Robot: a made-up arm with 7 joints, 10 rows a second.
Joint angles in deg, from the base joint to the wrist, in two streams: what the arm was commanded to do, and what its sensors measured. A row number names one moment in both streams.
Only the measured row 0 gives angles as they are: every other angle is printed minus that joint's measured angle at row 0.
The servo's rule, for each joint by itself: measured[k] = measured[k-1] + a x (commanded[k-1-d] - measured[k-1]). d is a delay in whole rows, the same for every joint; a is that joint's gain. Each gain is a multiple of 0.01, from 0.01 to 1. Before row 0 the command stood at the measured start. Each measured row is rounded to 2 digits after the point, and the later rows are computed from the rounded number. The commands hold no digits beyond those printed.
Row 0, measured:
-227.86 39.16 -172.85 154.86 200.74 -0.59 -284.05
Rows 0 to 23, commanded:
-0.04 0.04 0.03 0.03 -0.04 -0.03 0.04
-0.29 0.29 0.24 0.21 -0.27 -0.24 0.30
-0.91 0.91 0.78 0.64 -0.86 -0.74 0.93
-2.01 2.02 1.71 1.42 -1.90 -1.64 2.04
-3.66 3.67 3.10 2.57 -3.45 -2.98 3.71
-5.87 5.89 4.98 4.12 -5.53 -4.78 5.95
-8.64 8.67 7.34 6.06 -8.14 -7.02 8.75
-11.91 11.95 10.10 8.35 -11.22 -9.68 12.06
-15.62 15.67 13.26 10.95 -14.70 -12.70 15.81
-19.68 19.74 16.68 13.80 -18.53 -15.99 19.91
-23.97 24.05 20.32 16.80 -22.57 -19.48 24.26
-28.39 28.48 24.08 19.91 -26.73 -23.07 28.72
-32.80 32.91 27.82 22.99 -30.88 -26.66 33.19
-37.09 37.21 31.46 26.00 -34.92 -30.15 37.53
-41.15 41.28 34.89 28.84 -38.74 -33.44 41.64
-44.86 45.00 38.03 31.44 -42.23 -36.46 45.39
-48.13 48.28 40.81 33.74 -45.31 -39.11 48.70
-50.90 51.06 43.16 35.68 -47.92 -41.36 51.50
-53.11 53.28 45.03 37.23 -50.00 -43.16 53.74
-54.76 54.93 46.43 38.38 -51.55 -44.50 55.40
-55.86 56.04 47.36 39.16 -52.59 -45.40 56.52
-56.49 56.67 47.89 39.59 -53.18 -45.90 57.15
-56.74 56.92 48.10 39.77 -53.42 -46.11 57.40
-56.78 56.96 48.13 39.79 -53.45 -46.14 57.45
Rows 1 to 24, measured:
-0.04 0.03 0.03 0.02 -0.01 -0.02 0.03
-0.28 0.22 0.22 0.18 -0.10 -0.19 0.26
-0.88 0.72 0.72 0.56 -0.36 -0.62 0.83
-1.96 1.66 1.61 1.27 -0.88 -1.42 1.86
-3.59 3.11 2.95 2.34 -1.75 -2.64 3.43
-5.78 5.11 4.78 3.80 -3.04 -4.31 5.57
-8.53 7.67 7.08 5.65 -4.77 -6.42 8.27
-11.77 10.75 9.80 7.86 -6.96 -8.96 11.49
-15.47 14.29 12.91 10.39 -9.59 -11.88 15.16
-19.51 18.21 16.30 13.19 -12.63 -15.09 19.20
-23.79 22.41 19.92 16.15 -16.01 -18.51 23.50
-28.21 26.78 23.66 19.23 -19.65 -22.07 27.94
-32.62 31.19 27.40 22.31 -23.47 -25.65 32.40
-36.91 35.52 31.05 25.34 -27.36 -29.16 36.76
-40.98 39.67 34.51 28.21 -31.23 -32.50 40.91
-44.70 43.51 37.68 30.86 -34.97 -35.59 44.72
-47.99 46.94 40.50 33.22 -38.49 -38.34 48.10
-50.78 49.91 42.89 35.24 -41.70 -40.70 50.99
-53.02 52.34 44.82 36.87 -44.52 -42.62 53.33
-54.69 54.20 46.27 38.11 -46.91 -44.09 55.09
-55.81 55.52 47.25 38.97 -48.84 -45.11 56.31
-56.46 56.35 47.83 39.48 -50.32 -45.73 57.02
-56.73 56.76 48.07 39.72 -51.37 -46.03 57.34
-56.78 56.90 48.12 39.78 -52.08 -46.12 57.43
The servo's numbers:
d 0
a 0.96 0.72 0.90 0.82 0.34 0.78 0.85

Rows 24 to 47, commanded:
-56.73 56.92 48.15 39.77 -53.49 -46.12 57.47
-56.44 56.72 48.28 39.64 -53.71 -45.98 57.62
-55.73 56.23 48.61 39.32 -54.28 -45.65 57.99
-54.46 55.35 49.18 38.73 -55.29 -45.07 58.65
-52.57 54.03 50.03 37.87 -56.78 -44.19 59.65
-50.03 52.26 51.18 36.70 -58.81 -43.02 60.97
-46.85 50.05 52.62 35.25 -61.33 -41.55 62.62
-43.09 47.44 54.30 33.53 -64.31 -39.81 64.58
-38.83 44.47 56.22 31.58 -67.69 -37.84 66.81
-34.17 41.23 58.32 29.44 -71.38 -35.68 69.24
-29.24 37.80 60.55 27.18 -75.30 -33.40 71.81
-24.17 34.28 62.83 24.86 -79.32 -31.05 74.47
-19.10 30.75 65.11 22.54 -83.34 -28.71 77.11
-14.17 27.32 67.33 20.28 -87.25 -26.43 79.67
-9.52 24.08 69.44 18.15 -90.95 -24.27 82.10
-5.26 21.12 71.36 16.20 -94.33 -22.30 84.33
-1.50 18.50 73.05 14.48 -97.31 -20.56 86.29
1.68 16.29 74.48 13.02 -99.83 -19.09 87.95
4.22 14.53 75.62 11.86 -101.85 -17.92 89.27
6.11 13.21 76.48 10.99 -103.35 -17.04 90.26
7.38 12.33 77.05 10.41 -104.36 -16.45 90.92
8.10 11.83 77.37 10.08 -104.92 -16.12 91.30
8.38 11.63 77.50 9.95 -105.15 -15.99 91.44
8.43 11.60 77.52 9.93 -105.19 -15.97 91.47
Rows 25 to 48, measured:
-56.73 56.91 48.15 39.77 -52.56 -46.12 57.46
-56.45 56.77 48.27 39.66 -52.95 -46.01 57.60
-55.76 56.38 48.58 39.38 -53.40 -45.73 57.93
-54.51 55.64 49.12 38.85 -54.04 -45.22 58.54
-52.65 54.48 49.94 38.05 -54.97 -44.42 59.48
-50.13 52.88 51.06 36.94 -56.28 -43.33 60.75
-46.98 50.84 52.46 35.55 -58.00 -41.94 62.34
-43.25 48.39 54.12 33.89 -60.15 -40.28 64.24
-39.01 45.57 56.01 32.00 -62.71 -38.38 66.42
-34.36 42.45 58.09 29.90 -65.66 -36.27 68.82
-29.44 39.10 60.30 27.67 -68.94 -34.03 71.36
-24.38 35.63 62.58 25.37 -72.47 -31.71 74.00
-19.31 32.12 64.86 23.05 -76.17 -29.37 76.64
-14.38 28.66 67.08 20.78 -79.94 -27.08 79.22
-9.71 25.36 69.20 18.62 -83.68 -24.89 81.67
-5.44 22.31 71.14 16.64 -87.30 -22.87 83.93
-1.66 19.57 72.86 14.87 -90.70 -21.07 85.94
1.55 17.21 74.32 13.35 -93.80 -19.53 87.65
4.11 15.28 75.49 12.13 -96.54 -18.27 89.03
6.03 13.79 76.38 11.20 -98.86 -17.31 90.08
7.33 12.74 76.98 10.55 -100.73 -16.64 90.79
8.07 12.08 77.33 10.16 -102.15 -16.23 91.22
8.37 11.76 77.48 9.99 -103.17 -16.04 91.41
8.43 11.64 77.52 9.94 -103.86 -15.99 91.46

